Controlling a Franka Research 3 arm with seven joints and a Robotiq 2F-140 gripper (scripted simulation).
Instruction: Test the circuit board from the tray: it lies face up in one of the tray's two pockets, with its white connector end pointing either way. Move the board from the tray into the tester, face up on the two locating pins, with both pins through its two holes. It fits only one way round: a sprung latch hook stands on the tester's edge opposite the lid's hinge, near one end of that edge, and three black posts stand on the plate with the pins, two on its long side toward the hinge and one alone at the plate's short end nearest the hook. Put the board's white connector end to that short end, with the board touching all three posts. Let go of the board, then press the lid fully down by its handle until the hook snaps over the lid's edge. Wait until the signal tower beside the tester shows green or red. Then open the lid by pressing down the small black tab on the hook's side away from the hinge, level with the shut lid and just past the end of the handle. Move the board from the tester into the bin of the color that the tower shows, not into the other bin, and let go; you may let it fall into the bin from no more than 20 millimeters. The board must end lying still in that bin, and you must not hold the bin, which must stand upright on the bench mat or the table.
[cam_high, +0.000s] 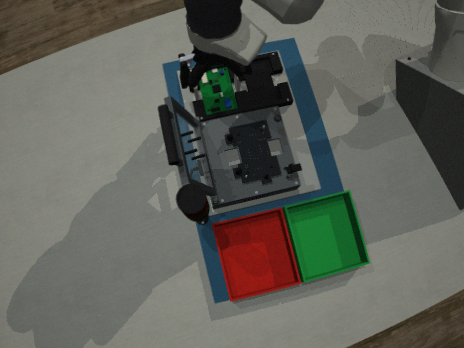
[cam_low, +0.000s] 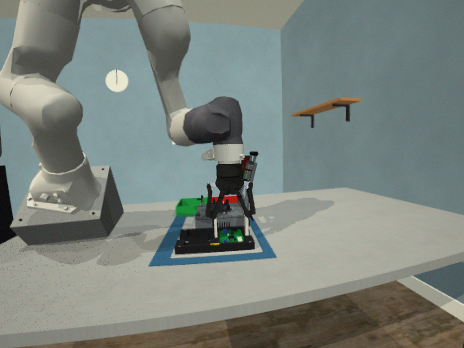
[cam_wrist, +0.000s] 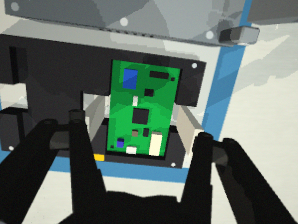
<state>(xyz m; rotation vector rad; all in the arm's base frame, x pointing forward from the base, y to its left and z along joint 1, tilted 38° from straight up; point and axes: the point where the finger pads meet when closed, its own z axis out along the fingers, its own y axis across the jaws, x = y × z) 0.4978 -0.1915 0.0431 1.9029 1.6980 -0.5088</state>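
The green circuit board lies 20 mm below my hand. Round my hand: latch hook (240 mm to the left, 70 mm behind, 50 mm above); clear lid (160 mm to the left, 140 mm above, 110 mm ahead); tester plate (180 mm to the left, 30 mm above, 10 mm behind).
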